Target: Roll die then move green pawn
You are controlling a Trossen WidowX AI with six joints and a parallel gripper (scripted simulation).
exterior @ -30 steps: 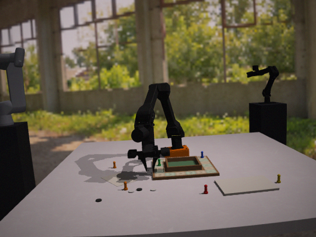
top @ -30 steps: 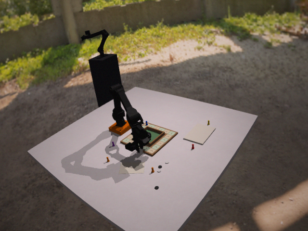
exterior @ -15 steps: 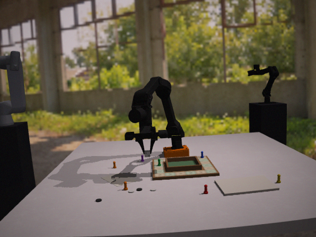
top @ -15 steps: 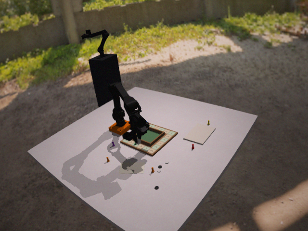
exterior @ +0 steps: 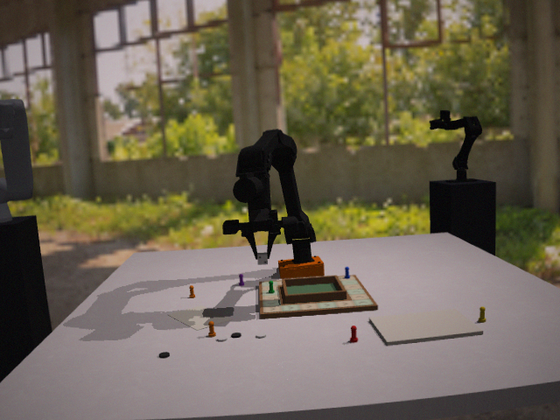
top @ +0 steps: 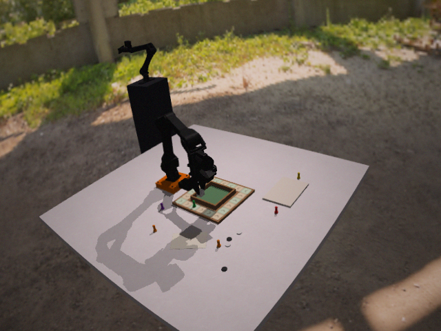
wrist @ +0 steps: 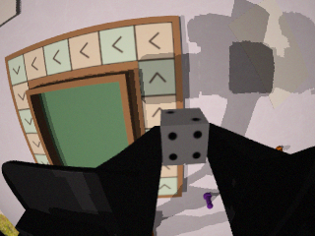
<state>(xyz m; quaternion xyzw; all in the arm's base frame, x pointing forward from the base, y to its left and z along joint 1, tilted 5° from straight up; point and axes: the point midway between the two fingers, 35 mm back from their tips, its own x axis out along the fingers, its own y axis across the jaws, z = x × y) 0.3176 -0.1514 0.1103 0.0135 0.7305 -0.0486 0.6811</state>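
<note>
Right now my gripper tip is 10 cm above the green pawn, 7 cm past it and 3 cm to the right of it. From my gripper tip the other things lie so: blue pawn 26 cm to the left, 14 cm behind, 10 cm below; purple pawn 22 cm behind, 11 cm below, 5 cm to the right; white die right at my gripper tip.
</note>
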